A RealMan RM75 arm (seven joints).
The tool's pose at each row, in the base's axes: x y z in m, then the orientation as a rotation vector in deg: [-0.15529 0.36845 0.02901 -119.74 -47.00 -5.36]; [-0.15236 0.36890 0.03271 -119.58 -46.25 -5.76]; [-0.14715 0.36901 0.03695 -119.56 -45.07 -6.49]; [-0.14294 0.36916 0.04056 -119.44 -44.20 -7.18]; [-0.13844 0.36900 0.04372 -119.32 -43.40 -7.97]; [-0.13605 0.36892 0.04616 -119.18 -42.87 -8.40]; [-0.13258 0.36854 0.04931 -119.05 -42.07 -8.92]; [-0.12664 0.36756 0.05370 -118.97 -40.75 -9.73]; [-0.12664 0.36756 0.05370 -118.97 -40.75 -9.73]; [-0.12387 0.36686 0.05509 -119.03 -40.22 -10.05]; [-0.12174 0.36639 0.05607 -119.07 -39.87 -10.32]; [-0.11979 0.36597 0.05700 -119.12 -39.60 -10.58]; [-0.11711 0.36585 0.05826 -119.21 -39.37 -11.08]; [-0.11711 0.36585 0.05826 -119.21 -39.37 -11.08]
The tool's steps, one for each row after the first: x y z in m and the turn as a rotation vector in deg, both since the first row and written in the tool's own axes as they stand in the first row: [0.00381 -0.00106 -0.00262 0.17 0.63 0.34]; [0.00940 -0.00103 -0.00633 0.19 1.63 0.88]; [0.01402 -0.00116 -0.00940 0.26 2.50 1.21]; [0.01855 -0.00068 -0.01249 0.27 3.40 1.46]; [0.02122 -0.00096 -0.01460 0.36 3.95 1.64]; [0.02483 -0.00099 -0.01762 0.45 4.68 1.97]; [0.03048 -0.00019 -0.02240 0.49 5.80 2.58]; [0.03048 -0.00019 -0.02240 0.49 5.80 2.58]; [0.03276 0.00074 -0.02441 0.42 6.23 2.85]; [0.03452 0.00149 -0.02585 0.36 6.55 3.00]; [0.03615 0.00215 -0.02717 0.27 6.82 3.11]; [0.03862 0.00289 -0.02864 0.07 7.23 3.11]; [0.03862 0.00289 -0.02864 0.07 7.23 3.11]
